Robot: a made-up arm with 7 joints.
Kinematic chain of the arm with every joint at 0, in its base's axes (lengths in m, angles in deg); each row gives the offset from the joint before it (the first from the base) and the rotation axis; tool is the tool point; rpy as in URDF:
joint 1: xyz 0 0 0.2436 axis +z
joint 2: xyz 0 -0.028 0.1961 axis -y
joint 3: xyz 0 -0.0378 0.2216 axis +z
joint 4: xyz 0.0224 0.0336 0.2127 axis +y
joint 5: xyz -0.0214 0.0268 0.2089 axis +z
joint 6: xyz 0 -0.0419 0.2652 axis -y
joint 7: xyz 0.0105 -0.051 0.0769 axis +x
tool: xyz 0 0 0 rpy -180 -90 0
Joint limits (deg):
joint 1: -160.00..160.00
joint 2: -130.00..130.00
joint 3: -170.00..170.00
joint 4: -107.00..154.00
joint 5: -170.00..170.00
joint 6: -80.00..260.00
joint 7: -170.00..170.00
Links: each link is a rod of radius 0.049 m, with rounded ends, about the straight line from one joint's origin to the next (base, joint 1, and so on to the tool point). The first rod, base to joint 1, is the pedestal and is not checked.
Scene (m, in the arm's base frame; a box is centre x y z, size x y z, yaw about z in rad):
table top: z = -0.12
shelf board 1: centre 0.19 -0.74 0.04 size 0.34 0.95 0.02 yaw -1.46
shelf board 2: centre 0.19 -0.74 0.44 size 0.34 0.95 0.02 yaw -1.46
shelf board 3: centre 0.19 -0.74 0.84 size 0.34 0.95 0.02 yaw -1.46
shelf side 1: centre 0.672 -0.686 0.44 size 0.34 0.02 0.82 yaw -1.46
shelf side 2: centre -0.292 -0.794 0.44 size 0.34 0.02 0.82 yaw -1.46
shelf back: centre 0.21 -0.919 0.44 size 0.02 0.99 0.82 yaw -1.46
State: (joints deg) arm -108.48 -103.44 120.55 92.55 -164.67 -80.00 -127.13
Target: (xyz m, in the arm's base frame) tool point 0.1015 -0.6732 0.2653
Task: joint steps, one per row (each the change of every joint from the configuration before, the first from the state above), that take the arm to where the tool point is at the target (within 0.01 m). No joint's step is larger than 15 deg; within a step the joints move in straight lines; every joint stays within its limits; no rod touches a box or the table.
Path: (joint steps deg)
1: -3.95 -3.38 -0.39 13.44 -1.33 0.00 0.00
2: -3.95 -3.38 -0.38 13.44 -1.34 0.00 0.00
3: -3.95 -3.37 -0.39 13.44 -1.33 0.00 0.00
4: -9.28 -3.66 -13.34 1.15 4.45 0.00 0.00
5: -9.28 -3.67 -13.34 1.16 4.45 0.00 0.00
6: -9.28 -3.66 -13.33 1.15 4.45 0.00 0.00
7: -9.28 -3.66 -13.34 1.15 4.45 0.00 0.00
8: 13.07 -0.59 11.69 -14.61 -3.09 0.00 0.00
9: 13.08 -0.60 11.70 -14.62 -3.08 0.00 0.00
10: 13.07 -0.59 11.69 -14.62 -3.09 0.00 0.00

